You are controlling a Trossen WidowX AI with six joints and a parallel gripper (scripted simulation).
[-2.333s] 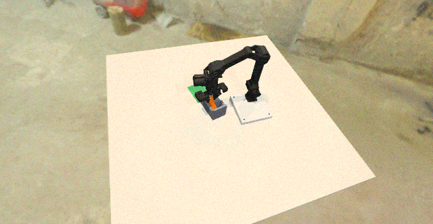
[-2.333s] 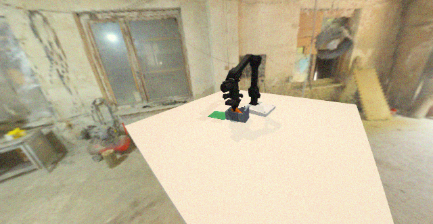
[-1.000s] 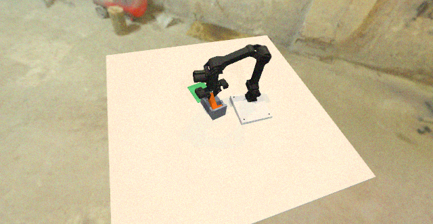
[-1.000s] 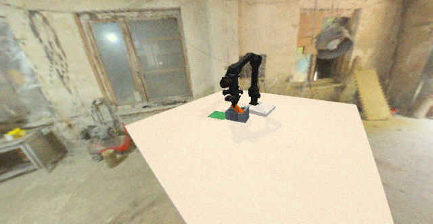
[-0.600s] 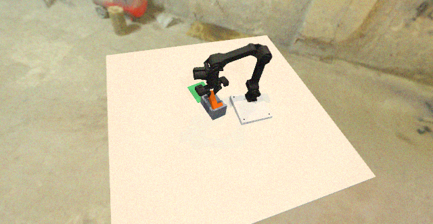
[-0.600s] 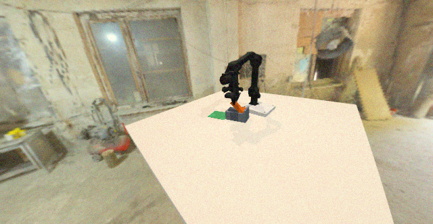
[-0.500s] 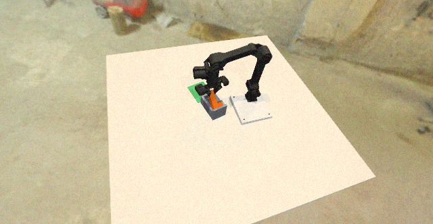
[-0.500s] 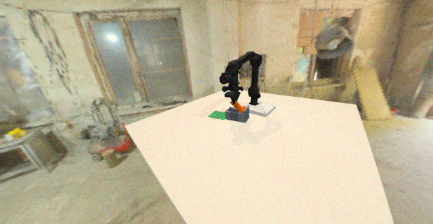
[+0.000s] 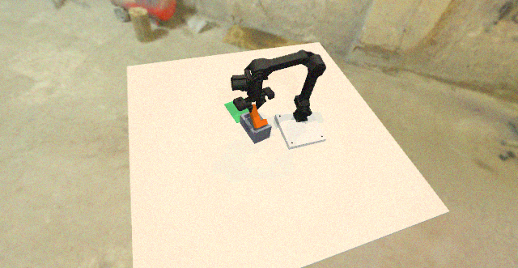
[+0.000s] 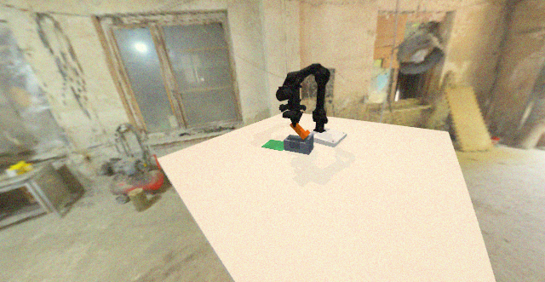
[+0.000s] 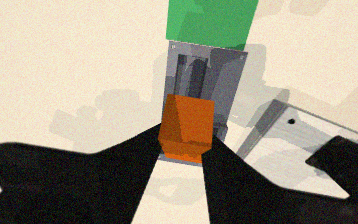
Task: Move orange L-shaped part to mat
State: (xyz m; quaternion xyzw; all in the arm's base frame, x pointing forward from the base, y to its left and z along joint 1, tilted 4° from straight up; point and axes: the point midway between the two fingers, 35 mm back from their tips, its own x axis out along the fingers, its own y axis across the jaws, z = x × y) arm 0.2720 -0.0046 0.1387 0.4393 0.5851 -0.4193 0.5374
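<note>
The green mat lies 160 mm below my gripper tip, 140 mm to the right of it and 20 mm ahead of it. Round my gripper tip: orange L-shaped part: 30 mm to the left, 30 mm below, 20 mm behind.
</note>
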